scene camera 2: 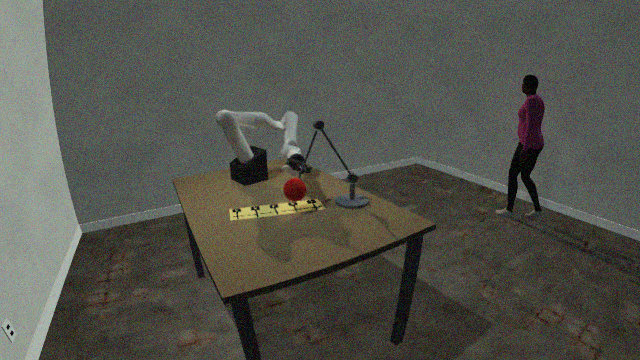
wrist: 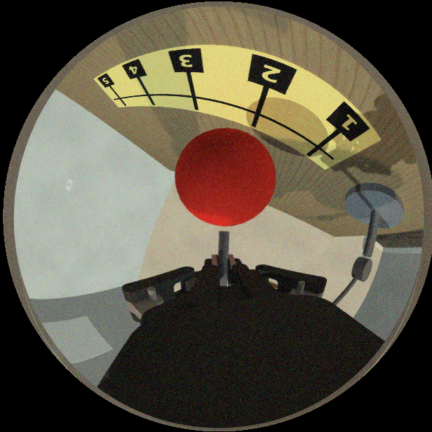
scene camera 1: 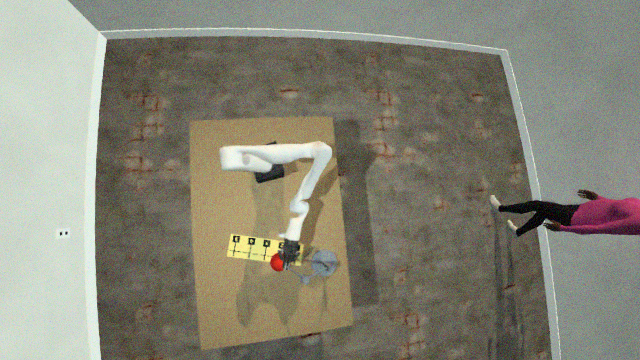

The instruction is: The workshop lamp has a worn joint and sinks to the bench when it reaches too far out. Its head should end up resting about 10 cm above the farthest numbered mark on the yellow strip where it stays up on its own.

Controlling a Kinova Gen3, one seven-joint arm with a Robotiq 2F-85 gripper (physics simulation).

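Pixels of known places: gripper, between the fingertips: [scene camera 2: 302, 171] [scene camera 1: 285, 269]; arm's base, origin of its link: [scene camera 2: 246, 158] [scene camera 1: 264, 164].
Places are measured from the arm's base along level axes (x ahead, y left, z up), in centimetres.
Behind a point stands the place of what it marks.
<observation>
The lamp's red ball head [scene camera 1: 278, 262] @[x 53.6, y -0.3, z 1.2 cm] [scene camera 2: 295, 189] @[x 58.6, y -2.2, z -1.9 cm] [wrist: 225, 177] hangs in the air near mark 2 of the yellow strip [scene camera 1: 243, 246] @[x 43.9, y -19.6, z -13.3 cm] [scene camera 2: 265, 209] @[x 45.7, y -11.1, z -13.3 cm] [wrist: 225, 75]; its exact height is hard to tell. Mark 5 is at the strip's end away from the lamp base [scene camera 1: 327, 267] @[x 61.8, y 25.4, z 0.4 cm] [scene camera 2: 352, 201] @[x 64.4, y 24.5, z -12.0 cm] [wrist: 387, 202]. My gripper [scene camera 1: 286, 265] @[x 57.1, y 2.7, z 4.8 cm] [scene camera 2: 301, 172] @[x 57.1, y 2.7, z 4.8 cm] [wrist: 221, 262] is shut on the thin grey lamp rod [wrist: 224, 242] just behind the head. The lamp's elbow [scene camera 1: 305, 280] [scene camera 2: 318, 125] stands high between head and base. The fingertips are partly hidden in the scene views.
The wooden table [scene camera 1: 220, 310] @[x 77.9, y -37.9, z -13.4 cm] [scene camera 2: 240, 270] @[x 86.9, y -41.3, z -13.4 cm] bears the strip, the lamp and my black base block [scene camera 1: 270, 173] @[x 5.6, y 2.4, z 0.9 cm] [scene camera 2: 249, 167] @[x 7.8, y -1.9, z -3.5 cm]. The lamp's upright and folded arm links rise beside my gripper. A person in a pink top [scene camera 1: 607, 215] [scene camera 2: 532, 120] stands away from the table.
</observation>
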